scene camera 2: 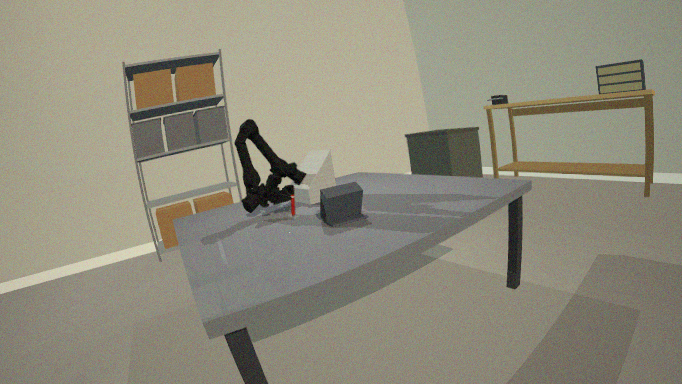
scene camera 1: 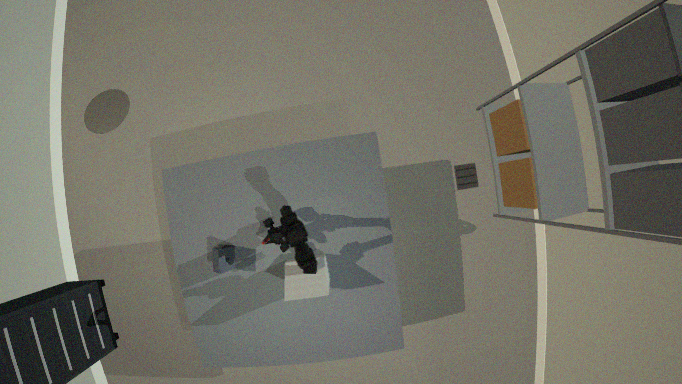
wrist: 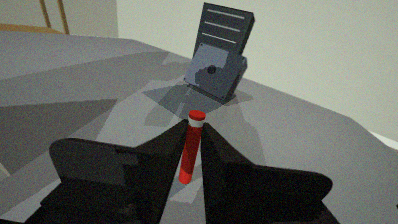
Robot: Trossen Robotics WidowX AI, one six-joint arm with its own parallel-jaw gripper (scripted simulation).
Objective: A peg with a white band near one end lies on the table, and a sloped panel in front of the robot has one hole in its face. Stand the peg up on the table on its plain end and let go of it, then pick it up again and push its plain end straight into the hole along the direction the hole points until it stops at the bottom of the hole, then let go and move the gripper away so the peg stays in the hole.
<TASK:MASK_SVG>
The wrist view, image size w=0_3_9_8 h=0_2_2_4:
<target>gripper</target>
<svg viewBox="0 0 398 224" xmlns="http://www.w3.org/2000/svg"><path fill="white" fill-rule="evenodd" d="M203 123L200 150L206 224L340 224L321 201L331 191L333 181L327 176L318 172L256 165L238 152L209 123ZM189 120L183 119L164 133L135 148L79 138L65 138L52 142L49 154L61 183L41 200L39 209L25 222L0 219L0 224L159 224L184 149Z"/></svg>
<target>red peg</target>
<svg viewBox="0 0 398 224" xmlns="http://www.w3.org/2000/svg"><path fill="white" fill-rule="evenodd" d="M199 110L191 110L188 115L188 129L178 177L182 184L188 184L191 181L203 123L206 114Z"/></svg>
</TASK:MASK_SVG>
